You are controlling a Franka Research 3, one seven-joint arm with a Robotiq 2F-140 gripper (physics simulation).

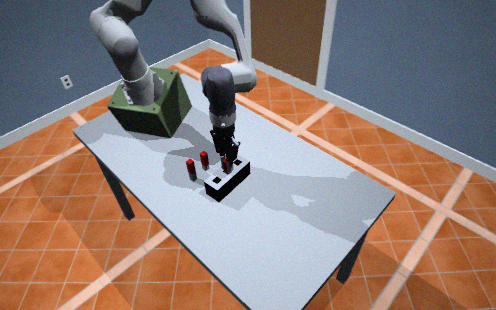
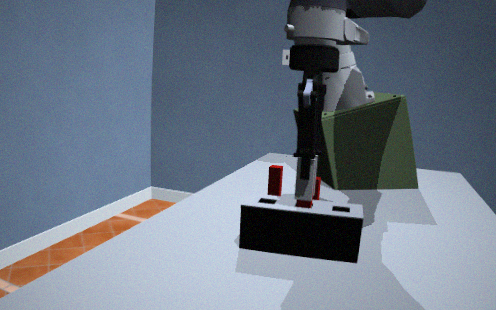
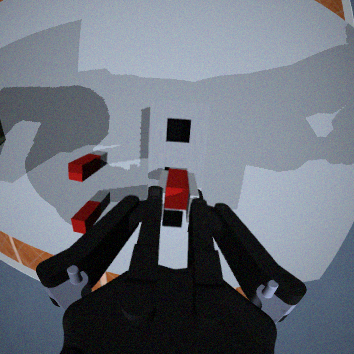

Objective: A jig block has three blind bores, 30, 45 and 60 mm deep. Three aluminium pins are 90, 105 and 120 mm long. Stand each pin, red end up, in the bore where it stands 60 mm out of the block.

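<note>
My gripper (image 1: 228, 164) (image 2: 306, 198) (image 3: 176, 181) is shut on a pin (image 1: 226, 165) (image 2: 304, 204) (image 3: 176, 186), red end up, at the middle bore of the jig block (image 1: 235, 182) (image 2: 300, 232) (image 3: 177, 156). Red shows between the grey fingertips and the block's top; its lower part is hidden in the bore. The outer bores (image 1: 216, 180) (image 1: 238, 162) (image 2: 267, 200) (image 2: 341, 209) (image 3: 178, 130) (image 3: 172, 218) are empty. Two other pins, one pin (image 1: 191, 169) (image 2: 275, 180) (image 3: 87, 216) and another pin (image 1: 204, 159) (image 2: 317, 188) (image 3: 85, 167), stand red end up on the table beside the block.
The table (image 1: 210, 235) (image 2: 165, 250) carries the green base block (image 1: 145, 117) (image 2: 370, 145) of the arm at its back. The two standing pins are between that base and the jig block, close to the block. Arm shadows lie across the table around the block.
</note>
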